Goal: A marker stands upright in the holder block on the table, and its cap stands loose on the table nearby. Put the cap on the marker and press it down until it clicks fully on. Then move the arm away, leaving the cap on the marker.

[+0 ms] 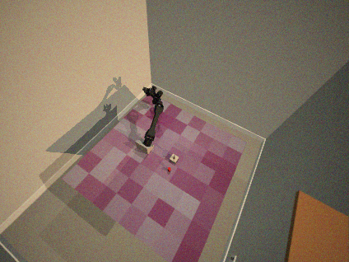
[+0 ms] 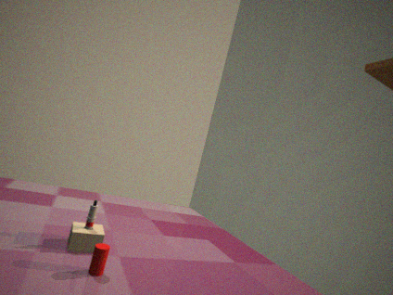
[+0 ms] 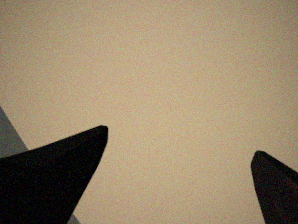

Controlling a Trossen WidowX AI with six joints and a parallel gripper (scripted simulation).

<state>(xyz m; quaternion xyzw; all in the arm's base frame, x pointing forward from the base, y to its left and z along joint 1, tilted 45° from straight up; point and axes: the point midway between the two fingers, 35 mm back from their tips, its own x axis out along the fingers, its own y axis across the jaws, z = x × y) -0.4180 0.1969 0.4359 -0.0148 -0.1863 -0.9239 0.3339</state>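
The red cap is 780 mm ahead of my gripper tip, 470 mm to the right of it and 200 mm below it. The rest, counted from my gripper tip: holder block 750 mm ahead, 350 mm to the right, 200 mm below.
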